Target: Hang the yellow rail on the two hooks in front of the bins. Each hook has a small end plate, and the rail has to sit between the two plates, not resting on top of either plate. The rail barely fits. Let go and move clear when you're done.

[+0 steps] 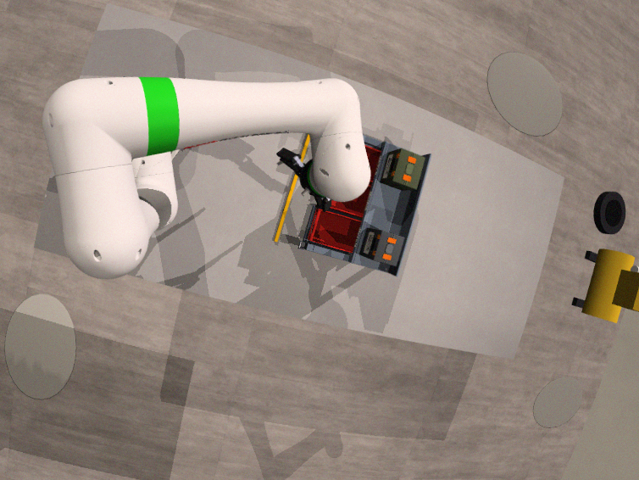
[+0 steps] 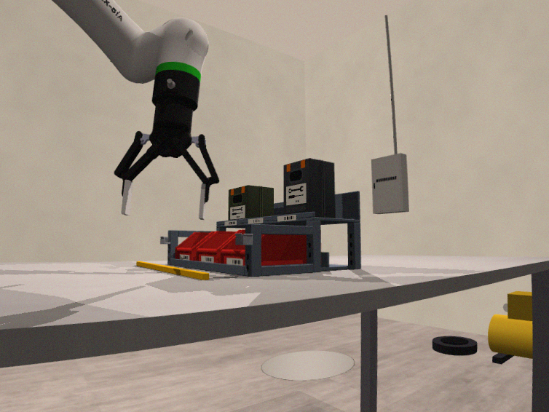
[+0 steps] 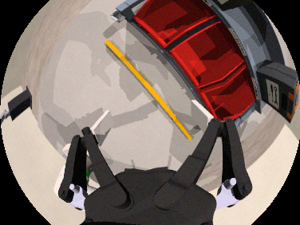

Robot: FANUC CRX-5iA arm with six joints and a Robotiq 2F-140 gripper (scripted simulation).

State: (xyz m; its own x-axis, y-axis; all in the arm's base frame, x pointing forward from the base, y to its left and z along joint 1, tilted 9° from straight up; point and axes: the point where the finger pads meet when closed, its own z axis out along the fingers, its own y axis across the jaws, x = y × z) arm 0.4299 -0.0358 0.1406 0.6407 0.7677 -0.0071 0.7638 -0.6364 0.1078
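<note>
The yellow rail is 11 cm below my hand. Round my hand: green box: 29 cm ahead, 9 cm to the left, 4 cm above; then dark box: 26 cm ahead, 14 cm to the right, 5 cm above.
</note>
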